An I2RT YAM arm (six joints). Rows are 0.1 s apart.
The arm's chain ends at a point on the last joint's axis. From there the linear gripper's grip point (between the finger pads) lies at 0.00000 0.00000 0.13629 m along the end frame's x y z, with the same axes.
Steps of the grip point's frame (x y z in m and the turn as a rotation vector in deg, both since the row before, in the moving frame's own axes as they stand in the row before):
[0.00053 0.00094 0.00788 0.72 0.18 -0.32]
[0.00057 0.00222 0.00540 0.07 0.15 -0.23]
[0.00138 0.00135 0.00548 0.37 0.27 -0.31]
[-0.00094 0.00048 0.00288 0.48 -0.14 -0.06]
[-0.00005 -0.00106 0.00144 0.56 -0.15 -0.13]
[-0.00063 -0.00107 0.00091 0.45 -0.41 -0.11]
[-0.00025 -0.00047 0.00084 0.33 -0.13 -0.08]
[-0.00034 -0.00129 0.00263 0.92 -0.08 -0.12]
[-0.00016 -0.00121 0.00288 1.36 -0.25 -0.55]
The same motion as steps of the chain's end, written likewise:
[0.00011 0.00265 0.00789 0.72 0.18 -0.32]
[0.00021 0.00239 0.00540 0.07 0.15 -0.23]
[0.00074 0.00223 0.00548 0.37 0.27 -0.31]
[-0.00061 0.00162 0.00289 0.48 -0.14 -0.06]
[0.00031 0.00027 0.00145 0.56 -0.15 -0.13]
[0.00035 0.00000 0.00092 0.45 -0.41 -0.11]
[0.00006 0.00031 0.00084 0.33 -0.13 -0.08]
[-0.00015 0.00090 0.00265 0.92 -0.08 -0.12]
[0.00045 0.00202 0.00292 1.36 -0.25 -0.55]

